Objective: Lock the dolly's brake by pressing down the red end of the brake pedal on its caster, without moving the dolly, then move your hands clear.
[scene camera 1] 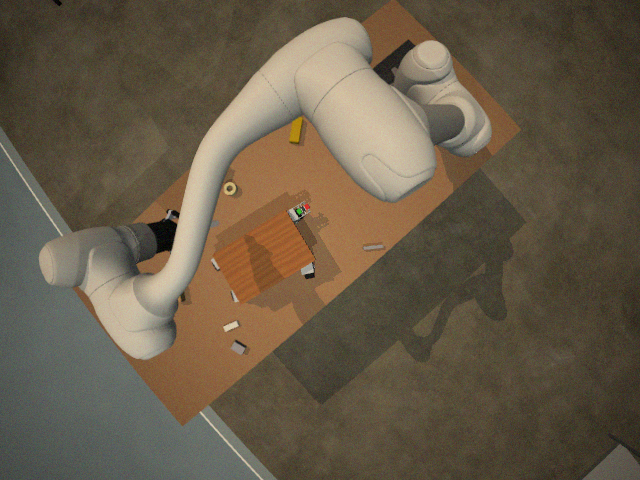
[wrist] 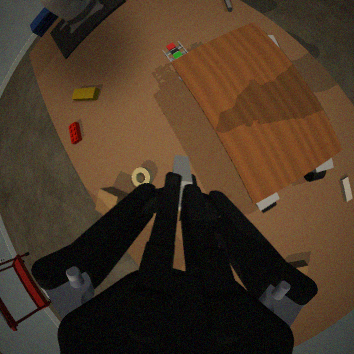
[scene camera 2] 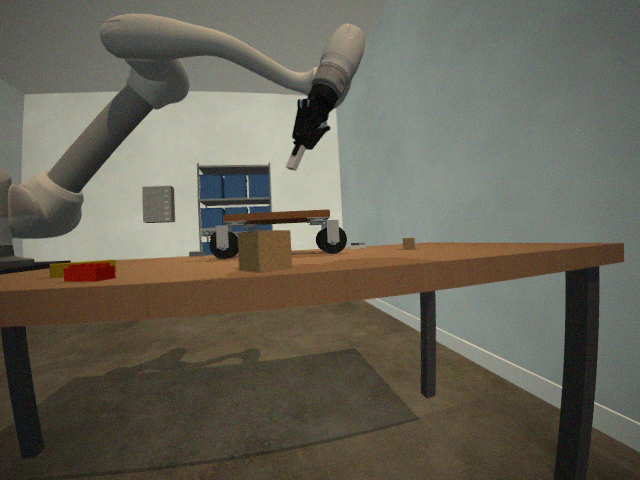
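Seen in the pictures: gripper, fingertip midpoint: (scene camera 1: 215,222) (wrist: 179,166) (scene camera 2: 290,168); arm's base, origin of the base link: (scene camera 1: 409,98) (wrist: 84,13).
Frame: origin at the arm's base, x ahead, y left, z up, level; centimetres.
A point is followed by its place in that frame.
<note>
The dolly (scene camera 1: 279,240) @(x 69.7, y 24.4, z 11.1 cm) (scene camera 2: 289,215) @(x 81.4, y 16.6, z 9.9 cm) (wrist: 240,80) @(x 73.2, y 25.1, z 11.1 cm) stands upright on its casters, its wooden deck level. At one deck corner the caster's brake pedal shows a red end (scene camera 1: 307,206) @(x 55.7, y 18.5, z 7.6 cm) (wrist: 171,46) @(x 56.2, y 18.6, z 7.5 cm), pointing away from the deck, and a green end (scene camera 1: 299,211) @(x 59.0, y 18.6, z 7.4 cm) (wrist: 177,54) @(x 59.1, y 18.6, z 7.4 cm) nearer the deck. Whether the pedal is tilted down is too small to tell. My gripper (scene camera 2: 292,166) @(x 82.8, y 10.8, z 21.4 cm) (wrist: 179,166) @(x 82.8, y 10.8, z 21.4 cm) is shut and empty. It hangs well above the table beside the dolly's long side, away from the pedal. In scene camera 1 the arm hides much of it.
On the table (scene camera 1: 341,222) @(x 47.4, y 28.9, z -1.4 cm) (scene camera 2: 465,258) @(x 112.7, y -14.7, z -1.4 cm) are a yellow block (scene camera 1: 295,130) @(x 45.1, y -10.6, z 0.9 cm) (wrist: 85,93) @(x 45.9, y -9.9, z 0.9 cm), a red brick (scene camera 2: 89,272) @(x 56.0, y -21.4, z -0.1 cm) (wrist: 75,133) @(x 55.5, y -18.6, z 0.6 cm), a pale ring (scene camera 1: 230,182) @(x 76.7, y -5.6, z 1.1 cm) (wrist: 140,170) @(x 76.7, y -2.9, z 1.1 cm), a tan block (scene camera 2: 264,251) @(x 80.8, y -17.6, z 1.6 cm) (wrist: 105,201) @(x 79.7, y -13.7, z 4.6 cm), a white block (scene camera 1: 231,326) @(x 104.0, y 42.6, z -0.2 cm) (wrist: 346,189) @(x 104.2, y 42.1, z -0.2 cm) and a grey bar (scene camera 1: 373,247) @(x 41.9, y 43.0, z 0.5 cm).
</note>
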